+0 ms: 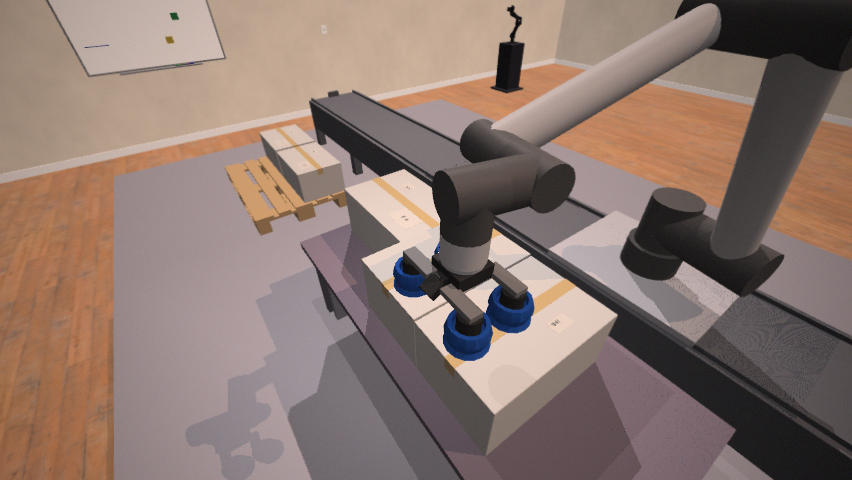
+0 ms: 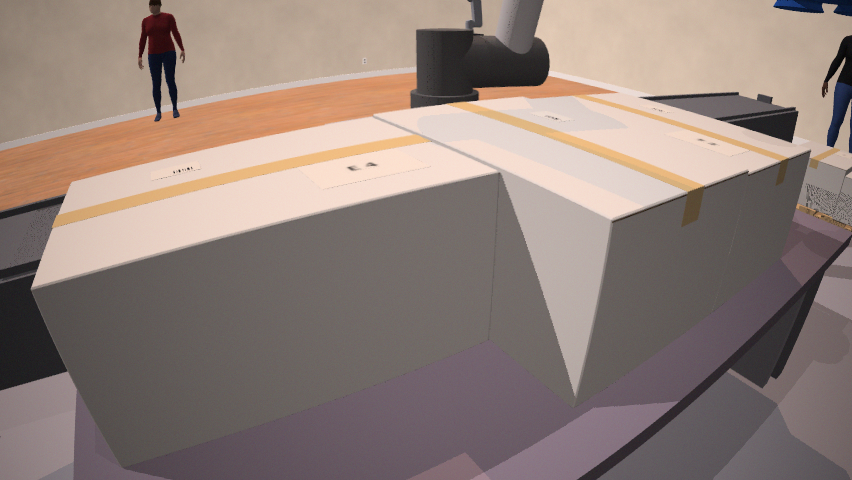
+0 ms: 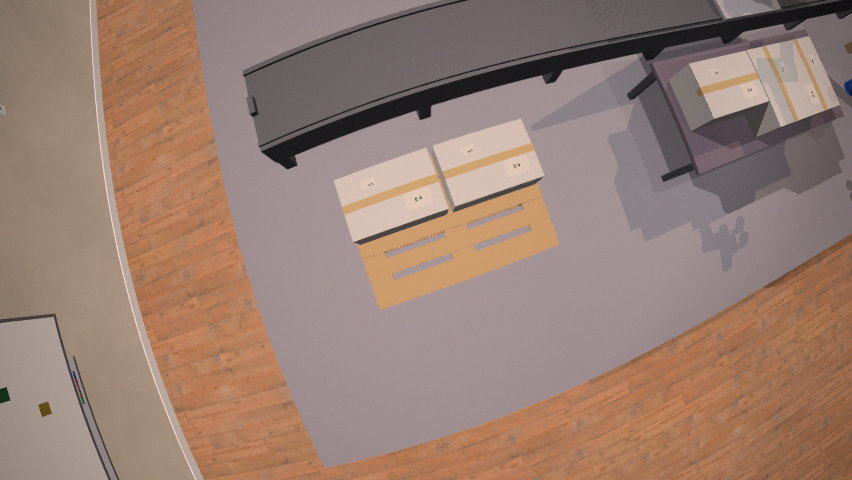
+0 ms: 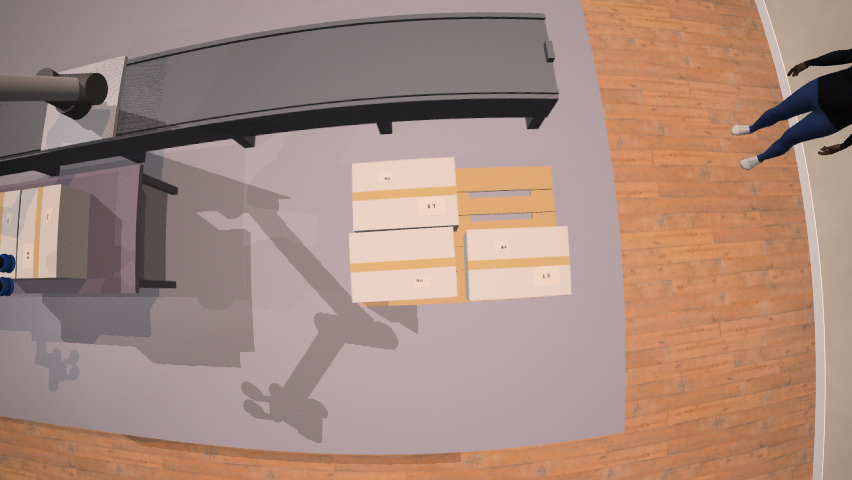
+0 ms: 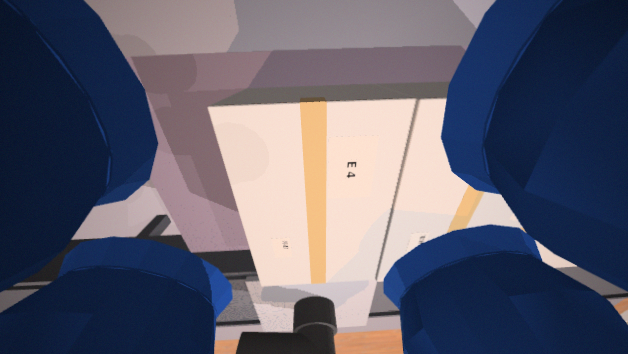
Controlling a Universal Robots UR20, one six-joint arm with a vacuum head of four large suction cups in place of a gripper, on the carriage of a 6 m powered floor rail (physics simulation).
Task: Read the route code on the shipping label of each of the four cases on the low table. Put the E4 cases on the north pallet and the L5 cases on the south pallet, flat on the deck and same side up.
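Frame: origin at the arm's base, x ahead, y left, z up, level; centimetres.
Seen in the pictures: end effector, tool point: (image 2: 812,5) (image 5: 305,217); arm's base, origin of the base link: (image 1: 647,262) (image 5: 314,306).
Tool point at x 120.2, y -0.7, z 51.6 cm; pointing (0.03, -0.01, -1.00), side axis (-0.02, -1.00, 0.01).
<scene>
Pixels of each thing's top centre, then the offset from my tool point to it. Level surfaces: height alone.
- low table, its level: dz -55.6 cm
- south case, middle of its top: (image 2: 668,121) (image 5: 316,220) (image 1: 516,318) (image 4: 37,232) (image 3: 810,74) dx -27.4, dy -1.6, dz -28.6 cm
- middle case, middle of its top: (image 2: 552,133) (image 5: 464,214) (image 1: 446,256) (image 3: 780,82) dx -27.4, dy -39.3, dz -27.9 cm
- north case, middle of its top: (image 2: 247,172) (image 1: 402,199) (image 3: 731,82) dx -36.8, dy -86.4, dz -28.4 cm
My gripper (image 1: 457,292) (image 4: 5,274), four blue suction cups, hangs open above the low table (image 1: 673,417) (image 4: 119,226), with no case on it. Below it the south case (image 1: 524,369) (image 5: 290,200) reads E4. The middle case (image 1: 420,307) (image 2: 506,143) (image 5: 425,165) shows a barcode and no route code on its visible faces. The north case (image 2: 268,196) (image 3: 721,95) reads E4. Two E4 cases (image 3: 381,220) (image 3: 500,178) lie flat on the north pallet (image 3: 411,292). The south pallet (image 4: 506,202) bears two L5 cases (image 4: 381,214) (image 4: 500,286) and one case (image 4: 387,283) showing a barcode.
The dark rail (image 3: 536,35) (image 4: 357,65) runs behind the table and both pallets. The arm's base (image 1: 661,232) stands on its carriage beside the table. Bare deck shows on the rail side of the south pallet, at its far end, and on the north pallet's side away from the rail.
</scene>
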